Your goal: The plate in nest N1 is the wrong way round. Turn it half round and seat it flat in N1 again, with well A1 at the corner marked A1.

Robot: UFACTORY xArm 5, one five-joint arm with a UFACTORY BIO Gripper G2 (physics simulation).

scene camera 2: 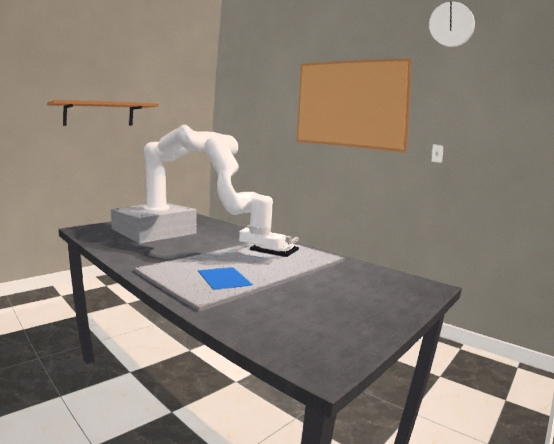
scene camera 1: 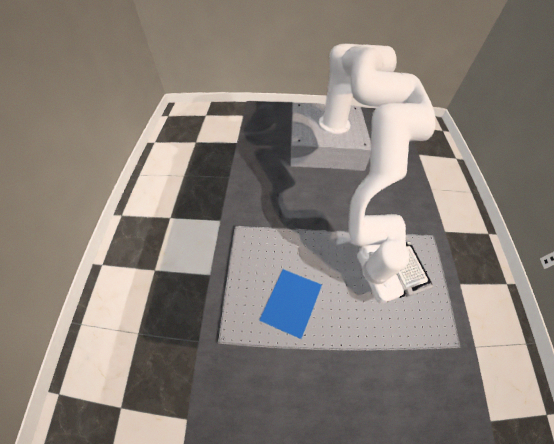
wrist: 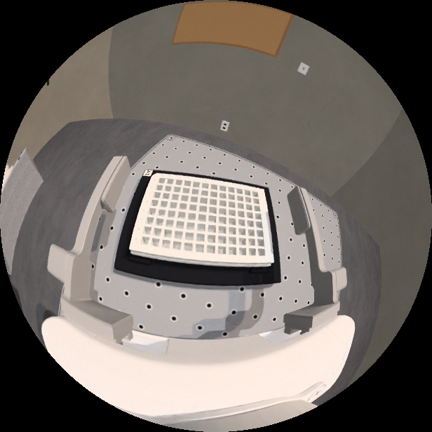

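Observation:
The white plate (scene camera 1: 413, 270) (wrist: 202, 218) with a grid of square wells lies in the black nest (scene camera 2: 287, 253) (wrist: 200, 275), at the right of the pegboard. It looks about level in the wrist view. The nest's A1 label (wrist: 148, 173) is at the far left corner in the wrist view. Which corner of the plate holds well A1 cannot be made out. My gripper (wrist: 207, 196) is open and empty; its fingers stand wide, one to the left and one to the right of the plate, apart from it. In scene camera 1 the arm hides the fingertips and part of the nest.
A blue rectangle (scene camera 1: 291, 304) (scene camera 2: 225, 278) lies on the light grey pegboard (scene camera 1: 380, 330) (scene camera 2: 175, 280), left of the nest in scene camera 1. The arm's grey base block (scene camera 1: 330, 157) (scene camera 2: 167, 225) stands at the back of the dark table (scene camera 2: 350, 320).

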